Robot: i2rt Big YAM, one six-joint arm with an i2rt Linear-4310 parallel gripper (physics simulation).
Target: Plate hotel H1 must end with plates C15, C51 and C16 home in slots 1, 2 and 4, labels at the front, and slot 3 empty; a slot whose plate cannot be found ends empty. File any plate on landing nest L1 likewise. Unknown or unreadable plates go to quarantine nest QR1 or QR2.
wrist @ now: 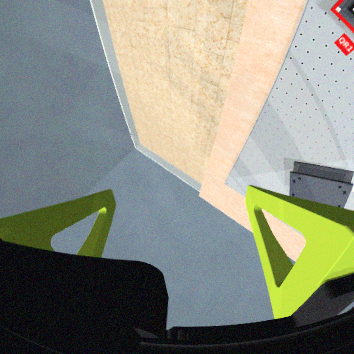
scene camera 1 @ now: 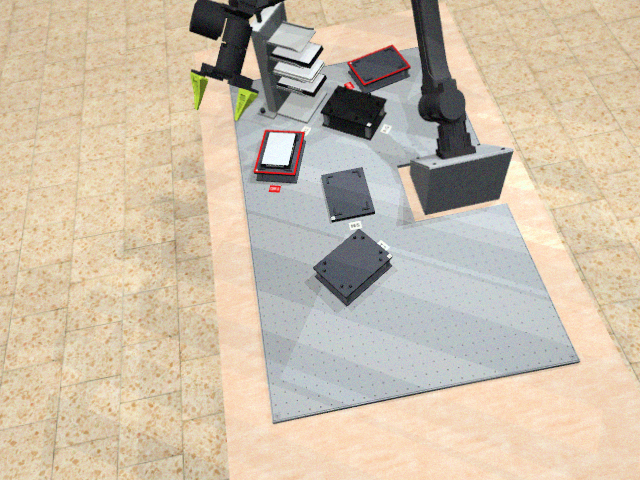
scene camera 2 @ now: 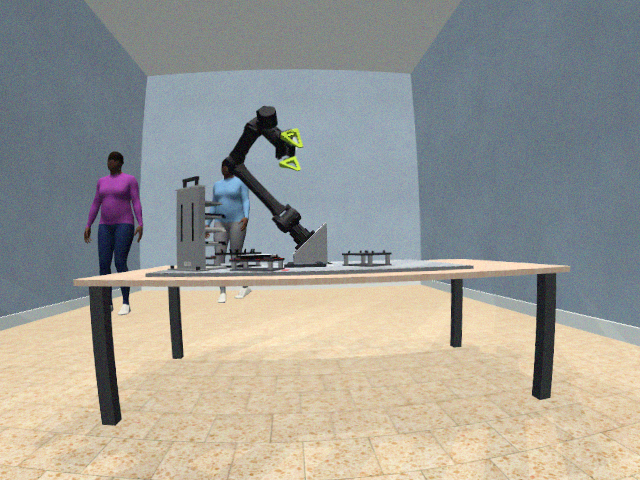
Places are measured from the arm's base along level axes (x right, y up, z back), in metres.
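Pixels of known places: gripper, fingertip midpoint: (wrist: 178, 195) (scene camera 1: 216, 115) (scene camera 2: 300, 159); arm's base, link origin: (scene camera 1: 455, 154) (scene camera 2: 306, 240).
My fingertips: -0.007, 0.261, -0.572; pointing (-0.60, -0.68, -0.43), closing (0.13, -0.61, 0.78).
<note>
Ahead of a thing's pixels: the offset from my fingertips to its top centre, as dx, dy, dz.
My gripper (scene camera 1: 217, 114) (scene camera 2: 298, 157) (wrist: 178, 195) is open and empty, high off the left edge of the board, left of hotel H1. Hotel H1 (scene camera 1: 265, 72) (scene camera 2: 190, 227) is a grey column with shelves. White-topped plates sit on three levels: an upper plate {+0.380, -0.155, +0.192} (scene camera 1: 305, 53), a middle plate {+0.380, -0.209, +0.192} (scene camera 1: 298, 70) and a lower plate {+0.380, -0.262, +0.192} (scene camera 1: 303, 84). Their labels and slot numbers are unreadable. Another white-topped plate {+0.164, -0.314, +0.102} (scene camera 1: 279, 148) lies on red-rimmed nest QR1 {+0.164, -0.322, +0.102} (scene camera 1: 276, 177) (wrist: 343, 21). The second red-rimmed nest {+0.469, -0.322, +0.440} (scene camera 1: 379, 65) bears no plate. I cannot tell which nest is L1.
A black raised nest {+0.288, -0.292, +0.336} (scene camera 1: 354, 108) stands right of the hotel. A low dark nest {+0.003, -0.350, +0.280} (scene camera 1: 347, 193) and a raised dark nest {-0.243, -0.308, +0.264} (scene camera 1: 353, 264) (wrist: 320, 187) stand nearer the board's middle. The arm base (scene camera 1: 461, 180) is at the right. Two people stand behind the table in scene view 2.
</note>
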